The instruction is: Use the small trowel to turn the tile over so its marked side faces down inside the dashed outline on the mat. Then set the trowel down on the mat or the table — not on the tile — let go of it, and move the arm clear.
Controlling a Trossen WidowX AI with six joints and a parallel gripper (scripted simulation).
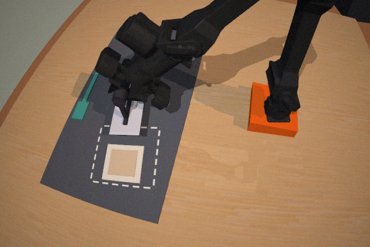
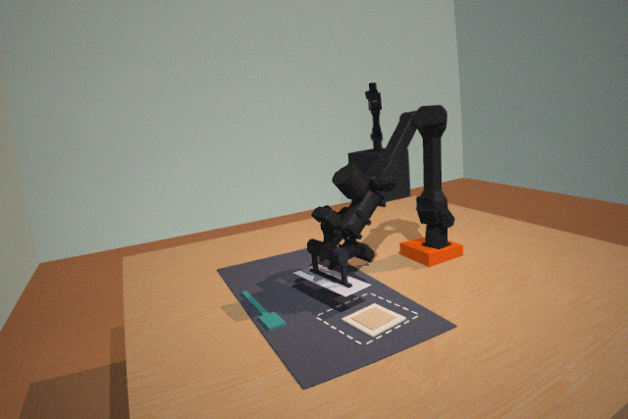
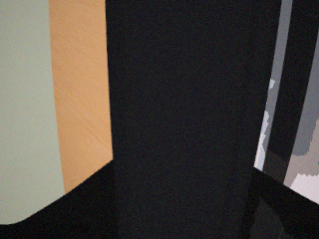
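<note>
Right now my gripper tip is 1 cm past the mat, 7 cm to the left of it and 11 cm above it. Also, from my gripper tip: tile (2 cm behind, 13 cm to the left, 10 cm below); then teal trowel (13 cm ahead, 7 cm to the right, 9 cm below).
</note>
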